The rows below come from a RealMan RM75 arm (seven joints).
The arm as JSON. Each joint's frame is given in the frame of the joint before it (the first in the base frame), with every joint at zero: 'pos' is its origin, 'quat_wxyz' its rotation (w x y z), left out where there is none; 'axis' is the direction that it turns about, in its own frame. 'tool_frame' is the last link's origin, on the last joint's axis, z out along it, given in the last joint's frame.
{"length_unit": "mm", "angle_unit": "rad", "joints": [
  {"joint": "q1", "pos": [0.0, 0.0, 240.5], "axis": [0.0, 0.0, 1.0]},
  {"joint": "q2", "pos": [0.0, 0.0, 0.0], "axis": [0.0, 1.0, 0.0]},
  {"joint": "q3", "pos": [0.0, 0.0, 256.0], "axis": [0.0, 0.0, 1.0]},
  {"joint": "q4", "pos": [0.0, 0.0, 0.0], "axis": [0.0, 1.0, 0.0]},
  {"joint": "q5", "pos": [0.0, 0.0, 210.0], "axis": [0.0, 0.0, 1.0]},
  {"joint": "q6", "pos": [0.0, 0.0, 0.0], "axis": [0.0, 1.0, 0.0]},
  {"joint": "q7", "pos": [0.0, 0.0, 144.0], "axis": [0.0, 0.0, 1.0]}
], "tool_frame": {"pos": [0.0, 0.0, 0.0]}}
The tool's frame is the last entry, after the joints.
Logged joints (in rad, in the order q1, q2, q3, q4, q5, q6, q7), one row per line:
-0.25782, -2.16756, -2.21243, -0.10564, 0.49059, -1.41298, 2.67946
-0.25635, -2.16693, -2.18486, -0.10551, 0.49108, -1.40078, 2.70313
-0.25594, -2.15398, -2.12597, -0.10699, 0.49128, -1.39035, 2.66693
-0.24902, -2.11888, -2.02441, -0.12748, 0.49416, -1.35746, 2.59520
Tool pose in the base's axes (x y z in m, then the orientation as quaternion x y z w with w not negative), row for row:
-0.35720, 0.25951, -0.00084, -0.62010, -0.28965, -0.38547, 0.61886
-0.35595, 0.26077, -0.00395, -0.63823, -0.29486, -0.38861, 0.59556
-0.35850, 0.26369, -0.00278, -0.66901, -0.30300, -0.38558, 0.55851
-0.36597, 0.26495, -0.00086, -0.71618, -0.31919, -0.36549, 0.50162
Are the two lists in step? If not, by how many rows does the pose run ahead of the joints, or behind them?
The pose runs 1 row ahead of the joints: the pose in row i belongs to the joints in row i + 1.
